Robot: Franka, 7 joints.
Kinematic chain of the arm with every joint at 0, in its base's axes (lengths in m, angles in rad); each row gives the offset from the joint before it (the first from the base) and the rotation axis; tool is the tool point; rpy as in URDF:
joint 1: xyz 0 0 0.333 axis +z
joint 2: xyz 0 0 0 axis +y
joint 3: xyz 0 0 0.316 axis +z
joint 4: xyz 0.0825 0 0 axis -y
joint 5: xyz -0.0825 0 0.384 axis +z
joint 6: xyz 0 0 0 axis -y
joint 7: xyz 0.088 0 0 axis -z
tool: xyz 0 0 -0.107 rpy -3.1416 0 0
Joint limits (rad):
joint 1: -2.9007..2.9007
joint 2: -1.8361..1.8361
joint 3: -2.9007..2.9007
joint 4: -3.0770..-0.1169
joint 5: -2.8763..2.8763
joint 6: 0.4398..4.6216
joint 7: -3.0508..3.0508
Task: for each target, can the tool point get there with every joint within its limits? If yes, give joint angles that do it. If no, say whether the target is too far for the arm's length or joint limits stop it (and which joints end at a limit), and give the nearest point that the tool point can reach.
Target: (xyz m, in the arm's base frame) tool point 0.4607 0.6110 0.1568
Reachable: yes | joints 0.6063 1.4082 0.3667 -0.8515 1.7071 1.4023 0.3001
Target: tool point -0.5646 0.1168 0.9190
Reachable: yes | joints 2.3001 0.3992 1.2354 -0.8166 1.5481 3.0262 -0.8393
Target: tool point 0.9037 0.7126 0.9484
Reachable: no: too far | nearest point 0.5941 0.4684 0.7375 | short by 0.447 m
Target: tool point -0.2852 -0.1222 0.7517
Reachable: yes | joints -1.1215 -1.0088 -0.4365 -1.9313 1.7935 4.1377 1.1450
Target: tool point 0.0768 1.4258 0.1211
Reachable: no: too far | nearest point 0.0456 0.8474 0.2071 | short by 0.586 m
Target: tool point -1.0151 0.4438 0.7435
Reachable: no: too far | nearest point -0.7371 0.3223 0.6311 | short by 0.324 m
